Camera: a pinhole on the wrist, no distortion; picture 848 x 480 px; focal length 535.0 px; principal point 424.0 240.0 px. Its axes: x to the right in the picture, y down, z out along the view. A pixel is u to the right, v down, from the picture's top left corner.
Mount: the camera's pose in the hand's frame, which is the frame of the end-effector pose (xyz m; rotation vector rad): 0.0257 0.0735 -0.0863 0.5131 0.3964 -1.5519
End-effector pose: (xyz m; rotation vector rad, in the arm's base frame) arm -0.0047 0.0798 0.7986 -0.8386 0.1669 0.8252
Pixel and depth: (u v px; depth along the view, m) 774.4 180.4 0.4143
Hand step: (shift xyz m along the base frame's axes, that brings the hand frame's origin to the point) 0.2096 -0.0998 0.3210
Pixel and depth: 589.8 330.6 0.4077
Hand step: 0.1908 0.0719 0.2539
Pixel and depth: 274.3 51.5 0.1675
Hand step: -0.0621 0.0367 0.0566
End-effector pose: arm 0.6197 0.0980 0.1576 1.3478 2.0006 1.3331
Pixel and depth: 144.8 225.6 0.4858
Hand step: 0.3550 0.2067 -0.2032
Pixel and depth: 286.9 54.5 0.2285
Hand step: 0.1298 0.0037 -0.0739
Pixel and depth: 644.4 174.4 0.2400
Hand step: -0.0164 -0.0037 -0.1511
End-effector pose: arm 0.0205 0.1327 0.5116 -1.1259 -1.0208 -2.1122
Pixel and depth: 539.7 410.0 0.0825
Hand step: -0.0256 -0.0325 0.0338
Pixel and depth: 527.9 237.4 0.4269
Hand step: -0.0606 0.3145 -0.0110
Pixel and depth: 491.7 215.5 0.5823
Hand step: -0.0372 0.4701 -0.0215
